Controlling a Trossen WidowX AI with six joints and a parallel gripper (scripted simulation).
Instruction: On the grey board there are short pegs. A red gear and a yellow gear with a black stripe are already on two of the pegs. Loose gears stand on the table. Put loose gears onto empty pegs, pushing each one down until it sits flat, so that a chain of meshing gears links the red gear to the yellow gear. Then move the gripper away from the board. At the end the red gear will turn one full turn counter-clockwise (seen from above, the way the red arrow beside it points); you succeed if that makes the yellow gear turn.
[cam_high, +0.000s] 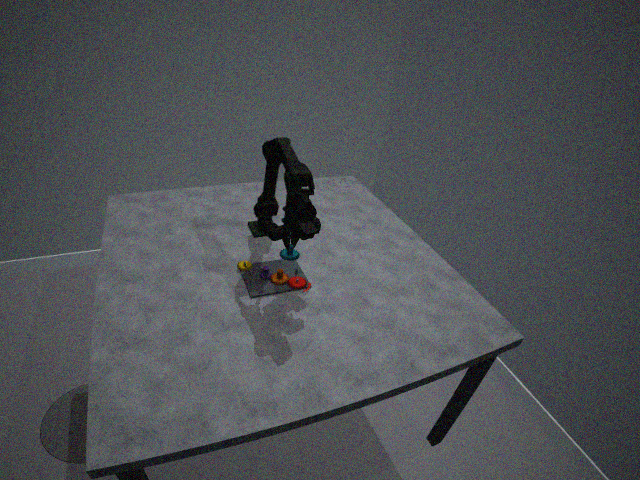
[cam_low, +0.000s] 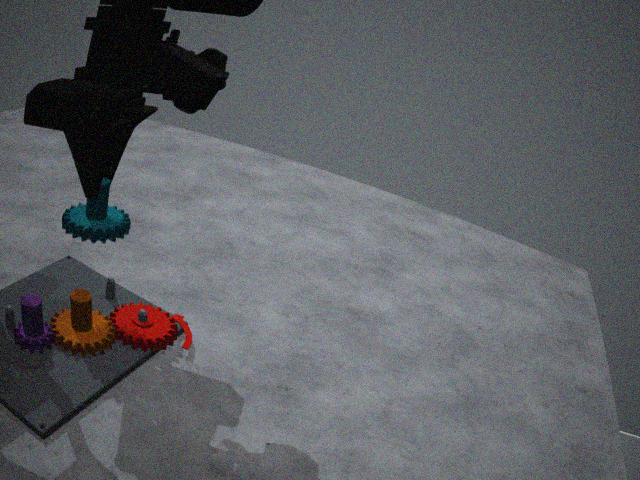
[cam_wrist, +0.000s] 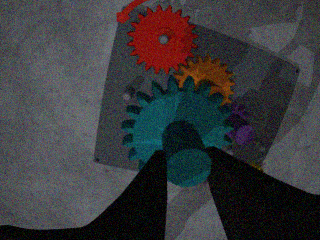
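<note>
Right now my gripper tip is 1 cm past the purple gear, 8 cm to the left of it and 10 cm above it. The rest, counted from my gripper tip: red gear: 5 cm ahead, 1 cm to the left, 11 cm below; then teal gear: 1 cm below; then orange gear: 2 cm ahead, 3 cm to the right, 10 cm below.
</note>
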